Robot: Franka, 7 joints.
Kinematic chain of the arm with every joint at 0, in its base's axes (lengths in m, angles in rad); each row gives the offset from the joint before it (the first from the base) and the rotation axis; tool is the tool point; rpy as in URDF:
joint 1: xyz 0 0 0.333 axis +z
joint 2: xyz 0 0 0 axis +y
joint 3: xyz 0 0 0.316 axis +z
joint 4: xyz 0.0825 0 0 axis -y
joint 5: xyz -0.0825 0 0.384 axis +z
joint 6: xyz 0 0 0 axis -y
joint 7: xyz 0.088 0 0 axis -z
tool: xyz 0 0 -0.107 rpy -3.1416 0 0
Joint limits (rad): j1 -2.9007..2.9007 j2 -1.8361..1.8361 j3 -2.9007..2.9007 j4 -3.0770..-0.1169 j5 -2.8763..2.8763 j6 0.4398..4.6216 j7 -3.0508..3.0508
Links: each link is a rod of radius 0.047 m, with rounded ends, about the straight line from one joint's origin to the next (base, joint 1, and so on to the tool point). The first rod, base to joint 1, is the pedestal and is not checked.
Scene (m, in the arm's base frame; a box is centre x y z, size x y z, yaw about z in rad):
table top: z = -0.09
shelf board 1: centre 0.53 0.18 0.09 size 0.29 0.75 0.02 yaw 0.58
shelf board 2: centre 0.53 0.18 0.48 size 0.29 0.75 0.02 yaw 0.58
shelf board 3: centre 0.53 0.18 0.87 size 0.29 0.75 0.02 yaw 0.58
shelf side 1: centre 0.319 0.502 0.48 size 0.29 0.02 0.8 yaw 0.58
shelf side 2: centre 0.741 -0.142 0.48 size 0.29 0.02 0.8 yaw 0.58
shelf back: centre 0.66 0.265 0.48 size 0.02 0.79 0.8 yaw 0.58
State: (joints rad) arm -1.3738 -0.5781 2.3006 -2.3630 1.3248 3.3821 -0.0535
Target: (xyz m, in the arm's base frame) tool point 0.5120 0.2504 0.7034
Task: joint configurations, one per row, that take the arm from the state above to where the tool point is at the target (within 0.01 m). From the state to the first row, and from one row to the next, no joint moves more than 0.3 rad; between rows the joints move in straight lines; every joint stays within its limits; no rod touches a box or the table.
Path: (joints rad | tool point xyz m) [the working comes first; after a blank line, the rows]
Joints at the target: -1.4870 -0.1273 2.0670 -1.6809 1.1932 3.5399 -0.0535
Straight joint move there: touches shelf board 2.

1: -1.4869 -0.2922 2.1286 -2.4830 1.2926 3.3228 0.2256 | 0.4301 0.1903 0.2971
2: -1.6000 -0.0063 1.9566 -2.6031 1.2603 3.2636 0.5048 | 0.4321 0.0588 0.2949
3: -1.7131 0.2796 1.7846 -2.7231 1.2281 3.2043 0.7839 | 0.3927 -0.0390 0.2537
4: -1.8262 0.5655 1.6125 -2.8432 1.1959 3.1451 1.0631 | 0.3303 -0.0797 0.1958
5: -1.9393 0.8514 1.4405 -2.9632 1.1636 3.0858 1.3422 | 0.2678 -0.0600 0.1494
6: -1.9853 0.6077 1.5164 -2.6732 1.1645 3.2304 1.1874 | 0.3458 -0.2144 0.2200
7: -2.0313 0.3640 1.5923 -2.3831 1.1653 3.3750 1.0327 | 0.3983 -0.3173 0.3597
8: -2.0773 0.1203 1.6682 -2.0931 1.1661 3.5196 0.8779 | 0.4379 -0.3374 0.5284
9: -2.1233 -0.1234 1.7441 -1.8031 1.1670 3.6641 0.7232 | 0.4748 -0.2721 0.6797
10: -2.1693 -0.3670 1.8200 -1.5131 1.1678 3.8087 0.5684 | 0.5116 -0.1430 0.7767
11: -1.9418 -0.2871 1.9023 -1.5690 1.1763 3.7191 0.3611 | 0.5481 -0.0251 0.7505
12: -1.7144 -0.2072 1.9847 -1.6250 1.1847 3.6295 0.1538 | 0.5509 0.1102 0.7255
13: -1.4870 -0.1273 2.0670 -1.6809 1.1932 3.5399 -0.0535 | 0.5120 0.2504 0.7034

